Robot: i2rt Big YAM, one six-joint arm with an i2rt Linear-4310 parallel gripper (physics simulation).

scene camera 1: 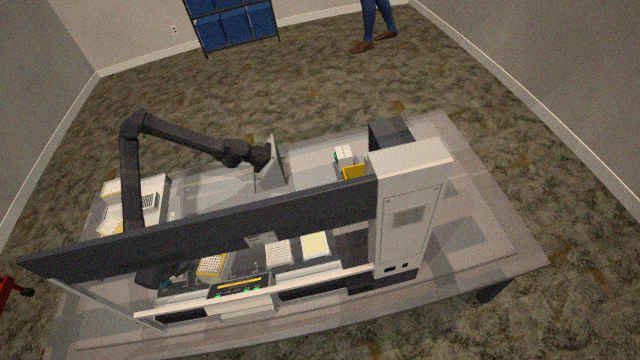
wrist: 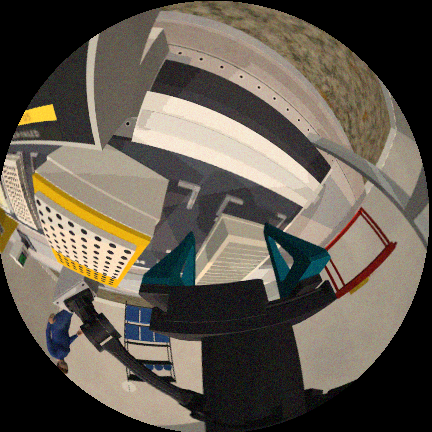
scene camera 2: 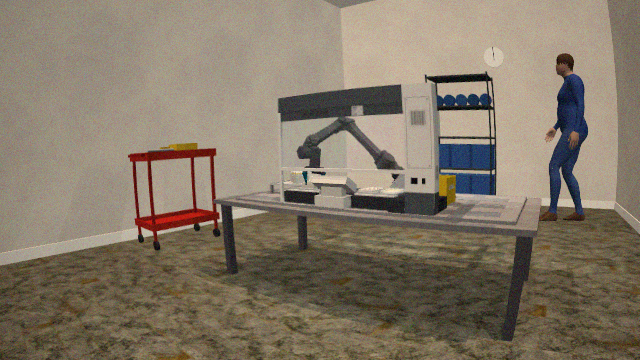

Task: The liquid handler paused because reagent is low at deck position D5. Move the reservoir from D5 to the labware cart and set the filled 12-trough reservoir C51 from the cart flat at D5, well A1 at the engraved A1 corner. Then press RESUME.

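Frame: origin at the arm's base, x ahead, y left, z up, level; centimetres.
Seen in the pictures: gripper, between the fingertips: (scene camera 1: 182, 276) (wrist: 229, 231) (scene camera 2: 313, 185); arm's base, origin of its link: (scene camera 1: 264, 158) (wrist: 78, 298) (scene camera 2: 401, 176).
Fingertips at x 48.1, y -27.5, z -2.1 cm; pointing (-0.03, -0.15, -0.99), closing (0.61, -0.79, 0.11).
Pixels of each thing's top centre, then the offset from my fingertips to it. "*": a spot on its surface instead.
- pale reservoir, centre of its top: (wrist: 231, 272) dx -5.2, dy -3.9, dz +1.8 cm
- small box-like piece with dark stripes, centre of its top: (scene camera 1: 141, 202) dx -34.3, dy -26.4, dz +1.3 cm
- handler's dark top beam, a spot on its surface: (scene camera 1: 300, 210) * dx +9.7, dy +49.1, dz +44.5 cm
A pale reservoir (wrist: 232, 252) with a row of narrow troughs sits on the dark deck at the deck's left end, between my teal fingers in the wrist view. My gripper (wrist: 229, 231) (scene camera 1: 166, 283) is open, one finger on each side of it; I cannot tell whether they touch it. A white platform (scene camera 1: 162, 186) at the table's left end bears a small box-like piece with dark stripes (scene camera 1: 149, 201), perhaps the filled reservoir; its label and A1 corner are unreadable. The dark screen (scene camera 1: 239, 286) (wrist: 50, 131) at the handler's front shows a yellow bar and green marks. RESUME is not legible.
A yellow-rimmed tip rack (wrist: 85, 237) (scene camera 1: 211, 265) stands tall beside the reservoir. Two plates (scene camera 1: 278, 253) (scene camera 1: 314, 245) lie farther right. The handler's dark top beam (scene camera 1: 300, 210) spans over the arm. A red cart (scene camera 2: 172, 155) (wrist: 367, 267) stands apart from the table.
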